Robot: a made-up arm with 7 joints. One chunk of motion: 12 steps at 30 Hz.
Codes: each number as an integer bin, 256 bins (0 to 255) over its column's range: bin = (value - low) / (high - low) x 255, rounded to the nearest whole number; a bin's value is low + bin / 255 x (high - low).
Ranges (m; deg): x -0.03..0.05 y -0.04..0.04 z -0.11..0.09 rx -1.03..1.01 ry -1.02..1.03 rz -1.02..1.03
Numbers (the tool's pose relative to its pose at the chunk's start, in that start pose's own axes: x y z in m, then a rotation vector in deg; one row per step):
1: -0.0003 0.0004 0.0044 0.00 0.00 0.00
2: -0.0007 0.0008 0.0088 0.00 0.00 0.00
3: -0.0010 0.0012 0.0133 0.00 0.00 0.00
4: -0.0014 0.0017 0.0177 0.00 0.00 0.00
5: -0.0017 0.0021 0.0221 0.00 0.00 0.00
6: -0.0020 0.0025 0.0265 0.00 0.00 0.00
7: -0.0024 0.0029 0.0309 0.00 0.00 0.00
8: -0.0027 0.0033 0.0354 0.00 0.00 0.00
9: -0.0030 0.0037 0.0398 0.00 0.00 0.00
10: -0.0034 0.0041 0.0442 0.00 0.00 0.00
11: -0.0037 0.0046 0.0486 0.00 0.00 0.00
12: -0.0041 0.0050 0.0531 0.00 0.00 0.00
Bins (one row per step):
1: 95 129 146 129 127 127
2: 93 130 151 129 127 127
3: 92 131 157 129 127 127
4: 91 133 163 129 127 127
5: 90 134 168 129 127 127
6: 89 135 174 129 127 127
7: 88 137 180 129 127 127
8: 87 138 185 129 127 127
9: 86 139 191 129 127 127
10: 85 141 197 129 127 127
11: 84 142 202 129 127 127
12: 83 143 208 129 127 127

